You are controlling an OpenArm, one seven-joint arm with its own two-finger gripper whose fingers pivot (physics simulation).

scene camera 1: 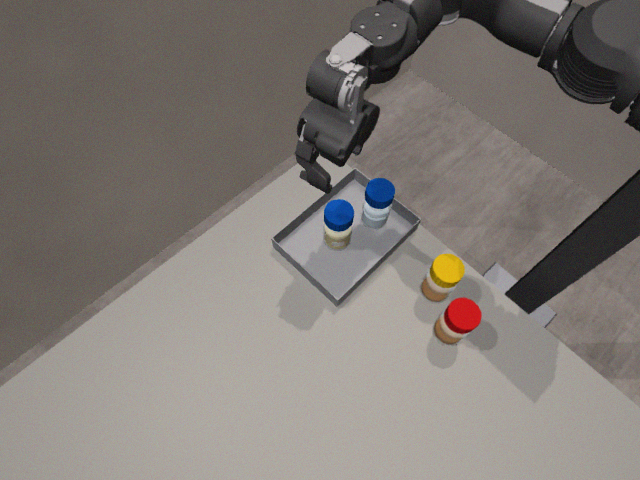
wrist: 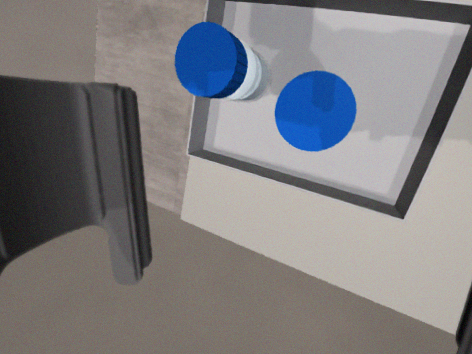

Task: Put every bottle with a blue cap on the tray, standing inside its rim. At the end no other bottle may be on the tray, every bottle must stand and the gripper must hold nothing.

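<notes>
A cream-bodied bottle with a blue cap [scene camera 1: 338,224] [wrist: 315,111] stands inside the rim of the grey tray [scene camera 1: 305,271] [wrist: 300,184]. A clear, pale-bodied bottle with a blue cap [scene camera 1: 378,201] [wrist: 212,60] also stands inside the rim, near the tray's side by the table edge. The two bottles are apart. My gripper [scene camera 1: 333,173] [wrist: 278,201] is open and empty, raised beyond the tray's back corner and apart from both bottles. In the scene view one finger shows plainly and the other is largely hidden by the hand.
A bottle with a yellow cap [scene camera 1: 440,277] and a bottle with a red cap [scene camera 1: 458,320] stand upright on the table [scene camera 1: 258,387] to the right of the tray, outside its rim. A dark post [scene camera 1: 578,248] rises beyond the table's right edge.
</notes>
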